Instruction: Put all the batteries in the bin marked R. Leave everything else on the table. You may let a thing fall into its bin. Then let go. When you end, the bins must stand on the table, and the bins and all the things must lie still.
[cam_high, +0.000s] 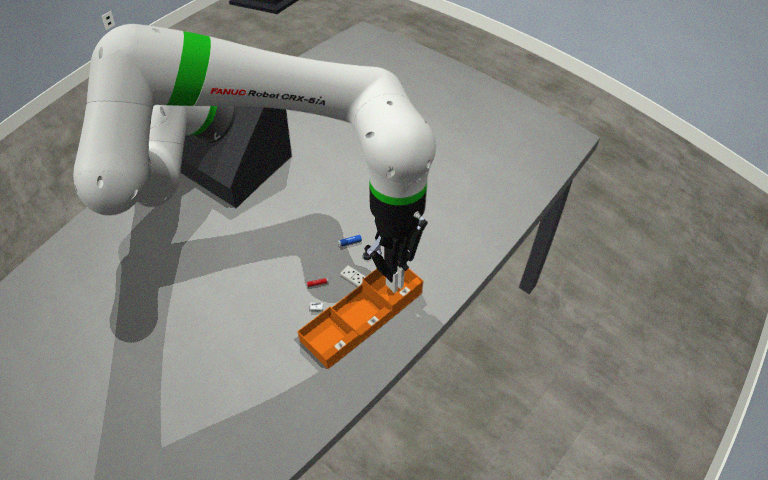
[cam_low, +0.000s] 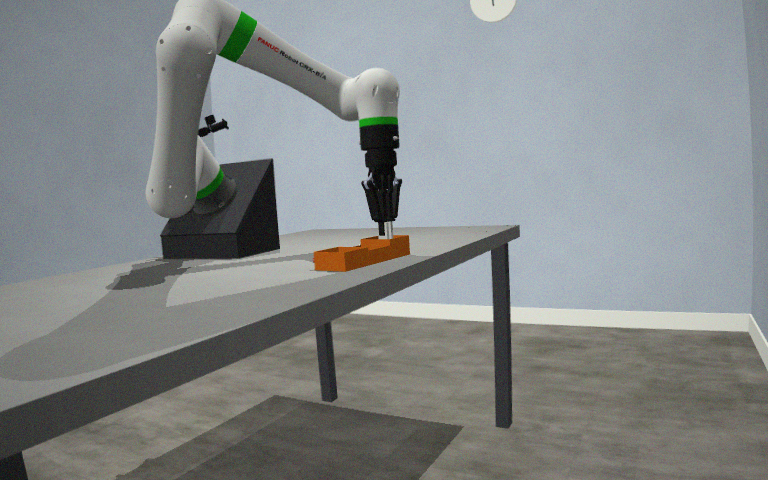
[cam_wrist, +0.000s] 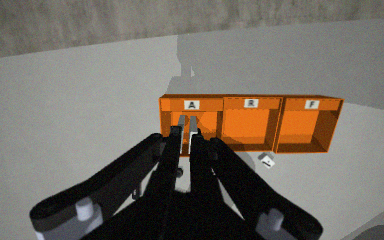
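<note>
My hand is 140 mm past the blue battery, 60 mm to the right of it and 40 mm above it. Also, from my hand: black nut: 90 mm behind, 50 mm below, 40 mm to the left; then orange bin: 90 mm to the right, 30 mm below, 20 mm behind; then white domino: 90 mm behind, 40 mm below, 20 mm to the right.
</note>
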